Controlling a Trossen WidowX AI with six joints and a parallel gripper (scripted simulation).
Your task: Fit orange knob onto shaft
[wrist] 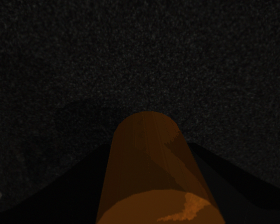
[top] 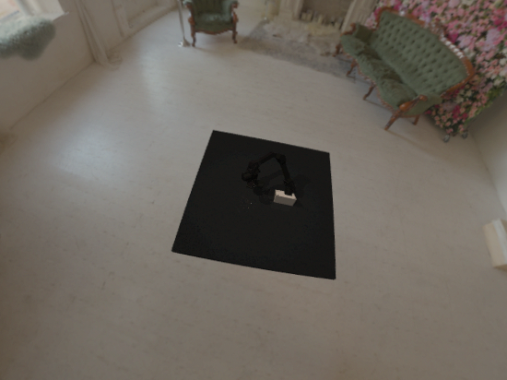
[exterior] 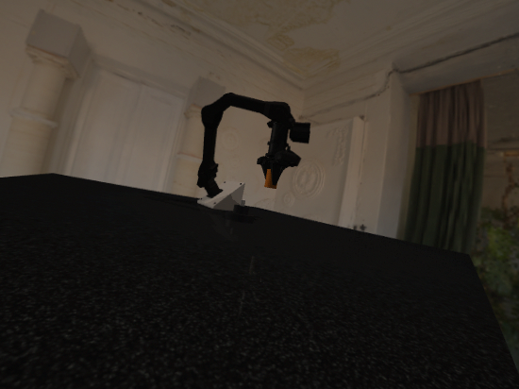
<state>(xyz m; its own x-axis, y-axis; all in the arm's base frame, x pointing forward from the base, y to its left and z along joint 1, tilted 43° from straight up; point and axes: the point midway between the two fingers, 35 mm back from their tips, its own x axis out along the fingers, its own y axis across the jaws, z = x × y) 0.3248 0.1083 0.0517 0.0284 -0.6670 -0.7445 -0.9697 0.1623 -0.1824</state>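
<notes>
My gripper tip is 2 cm short of the dark round pedestal, 11 cm to the left of it and 9 cm above it. Round my gripper tip: orange knob 3 cm above.
</notes>
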